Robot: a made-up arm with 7 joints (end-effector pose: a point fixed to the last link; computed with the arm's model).
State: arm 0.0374 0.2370 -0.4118 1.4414 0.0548 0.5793 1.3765
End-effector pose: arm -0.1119 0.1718 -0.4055 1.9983 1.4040 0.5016
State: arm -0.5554 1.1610 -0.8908 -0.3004 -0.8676 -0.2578 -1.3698
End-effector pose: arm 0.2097 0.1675 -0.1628 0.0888 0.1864 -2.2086
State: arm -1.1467 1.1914 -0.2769 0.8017 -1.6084 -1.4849 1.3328
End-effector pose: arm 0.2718 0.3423 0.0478 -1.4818 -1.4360 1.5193
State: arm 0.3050 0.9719 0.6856 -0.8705 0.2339 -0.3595 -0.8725
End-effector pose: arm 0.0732 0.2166 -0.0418 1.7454 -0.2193 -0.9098
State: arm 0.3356 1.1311 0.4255 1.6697 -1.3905 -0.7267 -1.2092
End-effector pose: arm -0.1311 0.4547 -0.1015 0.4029 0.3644 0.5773
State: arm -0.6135 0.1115 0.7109 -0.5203 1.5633 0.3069 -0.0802
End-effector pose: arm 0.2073 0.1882 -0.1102 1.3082 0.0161 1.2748
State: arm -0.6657 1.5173 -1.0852 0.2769 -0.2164 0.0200 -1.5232
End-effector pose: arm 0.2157 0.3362 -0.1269 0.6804 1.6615 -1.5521
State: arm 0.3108 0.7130 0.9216 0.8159 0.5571 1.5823 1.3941
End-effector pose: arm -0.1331 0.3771 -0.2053 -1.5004 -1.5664 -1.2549
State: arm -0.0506 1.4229 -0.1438 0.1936 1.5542 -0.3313 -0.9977
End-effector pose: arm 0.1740 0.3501 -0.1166 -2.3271 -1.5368 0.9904
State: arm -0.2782 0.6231 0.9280 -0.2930 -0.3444 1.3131 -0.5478
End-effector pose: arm 0.1423 0.3189 -0.1356 -0.2473 0.5005 0.1732
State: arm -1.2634 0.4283 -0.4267 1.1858 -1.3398 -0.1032 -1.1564
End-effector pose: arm 0.4243 0.1170 -0.1408 -0.6000 -0.2461 -1.0473
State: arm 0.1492 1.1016 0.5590 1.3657 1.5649 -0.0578 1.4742
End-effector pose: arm -0.0457 0.4643 -0.1666 2.6735 0.1914 0.2706
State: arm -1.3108 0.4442 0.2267 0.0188 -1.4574 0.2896 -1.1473
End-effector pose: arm 0.3490 0.1073 0.0682 -0.4943 -1.2248 -1.8213
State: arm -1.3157 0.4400 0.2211 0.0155 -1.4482 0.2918 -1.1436
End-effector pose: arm 0.3488 0.1046 0.0693 -0.4869 -1.2177 -1.8259
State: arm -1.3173 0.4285 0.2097 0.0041 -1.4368 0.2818 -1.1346
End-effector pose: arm 0.3480 0.0994 0.0693 -0.4820 -1.2181 -1.8269
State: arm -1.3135 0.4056 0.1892 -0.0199 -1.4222 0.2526 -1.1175
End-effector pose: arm 0.3461 0.0906 0.0675 -0.4819 -1.2313 -1.8228
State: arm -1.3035 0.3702 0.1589 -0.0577 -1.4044 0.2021 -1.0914
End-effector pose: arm 0.3424 0.0780 0.0636 -0.4899 -1.2608 -1.8129
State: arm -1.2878 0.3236 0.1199 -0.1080 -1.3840 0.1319 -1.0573
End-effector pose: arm 0.3363 0.0625 0.0581 -0.5095 -1.3088 -1.7968
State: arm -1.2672 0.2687 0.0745 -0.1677 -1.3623 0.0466 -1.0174
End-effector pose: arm 0.3274 0.0456 0.0513 -0.5446 -1.3740 -1.7746
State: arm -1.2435 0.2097 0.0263 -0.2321 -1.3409 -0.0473 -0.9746
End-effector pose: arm 0.3161 0.0291 0.0441 -0.5972 -1.4523 -1.7454
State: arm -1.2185 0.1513 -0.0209 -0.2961 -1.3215 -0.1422 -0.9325
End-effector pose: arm 0.3035 0.0148 0.0371 -0.6651 -1.5362 -1.7094
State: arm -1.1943 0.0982 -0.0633 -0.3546 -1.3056 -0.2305 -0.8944
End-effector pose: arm 0.2909 0.0036 0.0308 -0.7416 -1.6166 -1.6685
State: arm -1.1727 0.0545 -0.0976 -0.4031 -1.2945 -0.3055 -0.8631
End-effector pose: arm 0.2800 -0.0042 0.0254 -0.8167 -1.6850 -1.6264
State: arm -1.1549 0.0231 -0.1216 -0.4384 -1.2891 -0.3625 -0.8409
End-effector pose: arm 0.2720 -0.0087 0.0212 -0.8797 -1.7358 -1.5886
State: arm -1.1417 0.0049 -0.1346 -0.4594 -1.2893 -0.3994 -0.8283
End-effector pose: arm 0.2674 -0.0105 0.0180 -0.9236 -1.7672 -1.5595
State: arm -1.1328 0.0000 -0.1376 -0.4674 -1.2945 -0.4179 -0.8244
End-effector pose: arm 0.2660 -0.0100 0.0159 -0.9457 -1.7809 -1.5410
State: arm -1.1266 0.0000 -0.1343 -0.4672 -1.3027 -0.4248 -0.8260
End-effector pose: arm 0.2664 -0.0087 0.0142 -0.9574 -1.7847 -1.5289
